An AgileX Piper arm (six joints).
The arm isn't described. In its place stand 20 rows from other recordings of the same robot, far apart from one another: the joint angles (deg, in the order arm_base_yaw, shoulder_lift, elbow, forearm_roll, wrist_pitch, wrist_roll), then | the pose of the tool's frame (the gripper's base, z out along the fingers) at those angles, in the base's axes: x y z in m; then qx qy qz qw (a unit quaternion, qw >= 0).
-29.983 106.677 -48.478 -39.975 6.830 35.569 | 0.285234 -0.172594 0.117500 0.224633 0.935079 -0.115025 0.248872
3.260 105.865 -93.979 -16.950 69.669 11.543 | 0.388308 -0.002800 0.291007 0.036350 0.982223 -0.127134 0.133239
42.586 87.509 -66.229 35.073 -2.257 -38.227 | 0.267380 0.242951 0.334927 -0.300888 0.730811 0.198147 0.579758
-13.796 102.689 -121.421 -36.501 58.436 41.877 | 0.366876 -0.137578 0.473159 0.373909 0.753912 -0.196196 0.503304
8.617 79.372 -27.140 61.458 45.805 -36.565 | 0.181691 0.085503 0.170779 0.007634 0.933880 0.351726 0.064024
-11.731 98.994 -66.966 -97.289 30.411 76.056 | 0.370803 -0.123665 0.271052 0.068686 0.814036 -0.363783 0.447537
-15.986 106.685 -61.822 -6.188 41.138 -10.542 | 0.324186 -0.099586 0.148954 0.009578 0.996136 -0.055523 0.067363
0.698 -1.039 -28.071 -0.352 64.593 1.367 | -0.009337 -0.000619 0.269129 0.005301 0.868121 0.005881 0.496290
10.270 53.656 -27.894 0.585 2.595 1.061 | 0.186496 0.033834 0.268923 -0.062959 0.833243 0.057207 0.546324
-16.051 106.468 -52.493 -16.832 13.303 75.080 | 0.326275 -0.100181 0.128149 0.594633 0.765375 0.058591 0.239123
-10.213 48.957 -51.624 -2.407 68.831 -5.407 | 0.130405 -0.027115 0.336930 0.038131 0.967551 -0.054488 0.243766
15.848 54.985 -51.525 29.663 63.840 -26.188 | 0.144482 0.083035 0.335271 -0.285683 0.895715 0.228223 0.252970
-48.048 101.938 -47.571 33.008 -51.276 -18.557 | 0.210839 -0.292409 0.210882 0.443210 0.572659 -0.400414 0.561512
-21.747 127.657 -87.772 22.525 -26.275 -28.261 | 0.467588 -0.203135 0.181439 0.146599 0.753156 -0.226212 0.600077
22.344 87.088 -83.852 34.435 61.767 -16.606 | 0.278032 0.163295 0.371905 -0.243712 0.892463 0.300147 0.232436
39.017 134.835 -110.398 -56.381 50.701 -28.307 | 0.434442 0.276542 0.177359 -0.674065 0.594182 -0.395707 0.189736
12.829 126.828 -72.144 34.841 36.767 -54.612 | 0.375545 0.117437 0.064408 -0.334654 0.923223 0.163744 0.094092
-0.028 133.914 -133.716 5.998 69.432 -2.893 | 0.510669 0.008653 0.260774 -0.017181 0.974138 0.046219 0.220509
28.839 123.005 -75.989 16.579 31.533 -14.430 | 0.356371 0.211735 0.101472 -0.258052 0.951248 0.109227 0.128863
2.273 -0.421 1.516 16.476 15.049 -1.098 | 0.054903 0.008886 0.181909 0.060735 0.766591 0.123053 0.627302
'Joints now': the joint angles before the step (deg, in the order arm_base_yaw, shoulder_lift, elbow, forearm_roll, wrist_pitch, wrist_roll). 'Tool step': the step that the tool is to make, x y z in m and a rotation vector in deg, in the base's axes. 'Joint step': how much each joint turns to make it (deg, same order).
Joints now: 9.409, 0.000, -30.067, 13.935, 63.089, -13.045
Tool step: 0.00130, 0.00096, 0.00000, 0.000, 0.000, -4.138
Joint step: -4.141, 0.000, 0.000, 0.003, 0.000, -0.002
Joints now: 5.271, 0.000, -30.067, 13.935, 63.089, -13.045
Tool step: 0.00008, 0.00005, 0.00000, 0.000, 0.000, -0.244
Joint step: -0.242, 0.000, 0.000, -0.002, -0.001, 0.002
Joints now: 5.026, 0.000, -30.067, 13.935, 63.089, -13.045
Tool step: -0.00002, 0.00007, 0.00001, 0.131, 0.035, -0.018
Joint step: -0.001, -0.001, 0.000, 0.052, 0.002, 0.105
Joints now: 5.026, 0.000, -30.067, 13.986, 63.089, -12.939
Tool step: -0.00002, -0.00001, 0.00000, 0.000, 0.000, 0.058
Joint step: 0.056, 0.000, 0.000, 0.002, 0.001, -0.001
